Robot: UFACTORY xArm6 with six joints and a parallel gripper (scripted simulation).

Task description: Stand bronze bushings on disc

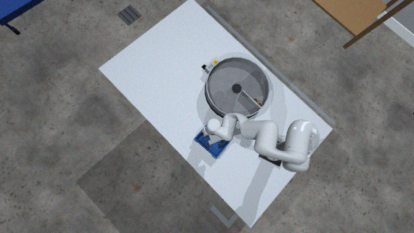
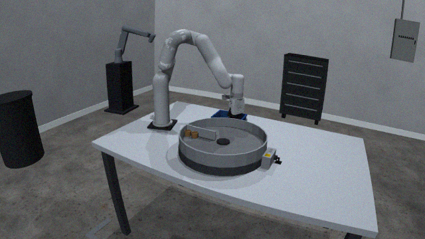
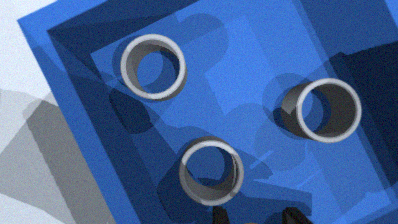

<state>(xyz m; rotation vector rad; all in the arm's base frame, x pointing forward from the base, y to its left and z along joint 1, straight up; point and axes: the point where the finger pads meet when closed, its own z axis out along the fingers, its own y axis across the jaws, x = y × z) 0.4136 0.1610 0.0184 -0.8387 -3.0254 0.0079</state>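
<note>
Now: the blue crate 4 cm behind my hand, 3 cm to the left of it and 1 cm below it. Also, from my hand: turntable disc 35 cm to the right, 3 cm ahead, 2 cm above.
</note>
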